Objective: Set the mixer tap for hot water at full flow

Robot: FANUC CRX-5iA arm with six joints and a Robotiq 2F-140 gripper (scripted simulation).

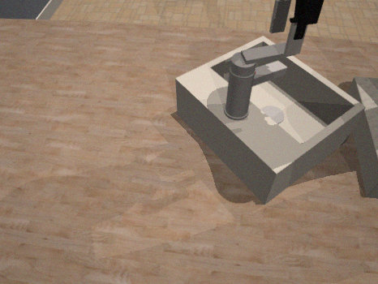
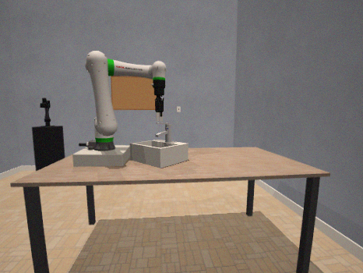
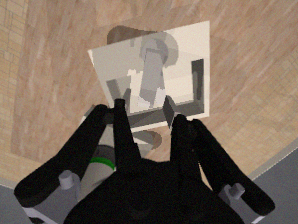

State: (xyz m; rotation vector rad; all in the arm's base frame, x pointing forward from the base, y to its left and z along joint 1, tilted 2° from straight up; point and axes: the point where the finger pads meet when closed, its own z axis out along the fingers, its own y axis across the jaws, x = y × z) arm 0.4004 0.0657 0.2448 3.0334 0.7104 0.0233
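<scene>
Right now my hand is 2 cm short of the flat lever, 1 cm to the right of it and 5 cm above it. From my hand the other things lie so: sink basin 1 cm behind, 6 cm to the right, 29 cm below; then grey mixer tap 5 cm ahead, 2 cm to the left, 10 cm below.
</scene>
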